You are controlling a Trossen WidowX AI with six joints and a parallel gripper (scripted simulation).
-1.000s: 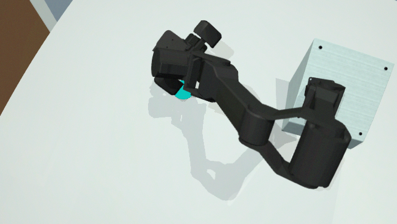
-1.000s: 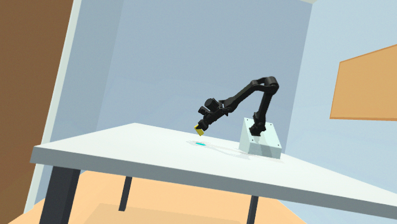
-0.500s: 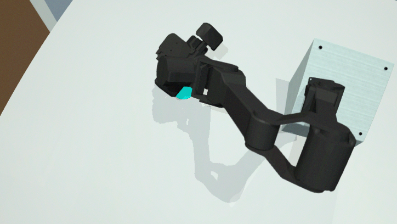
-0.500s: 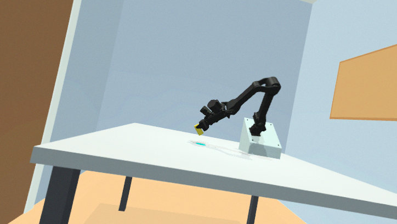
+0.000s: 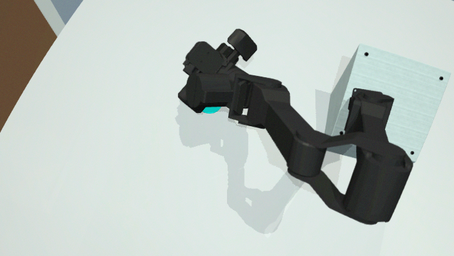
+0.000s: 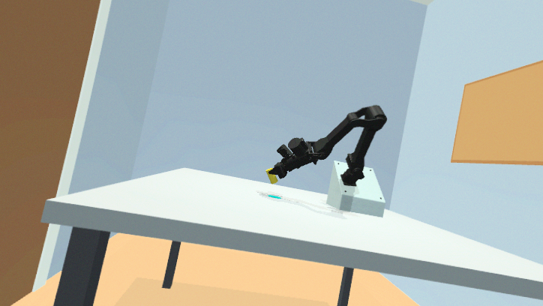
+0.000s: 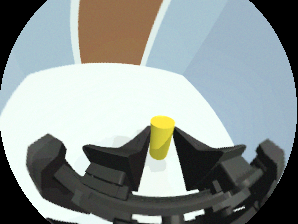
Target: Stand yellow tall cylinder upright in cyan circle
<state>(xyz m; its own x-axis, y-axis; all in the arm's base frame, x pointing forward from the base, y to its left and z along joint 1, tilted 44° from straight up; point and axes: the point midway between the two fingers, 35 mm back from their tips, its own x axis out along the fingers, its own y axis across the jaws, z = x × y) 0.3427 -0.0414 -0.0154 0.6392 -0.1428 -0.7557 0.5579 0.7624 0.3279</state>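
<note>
The cyan circle lies 10 cm below my gripper tip, 5 cm to the left of it and 3 cm behind it. The rest, counted from my gripper tip: yellow tall cylinder (2 cm below, 1 cm behind).
</note>
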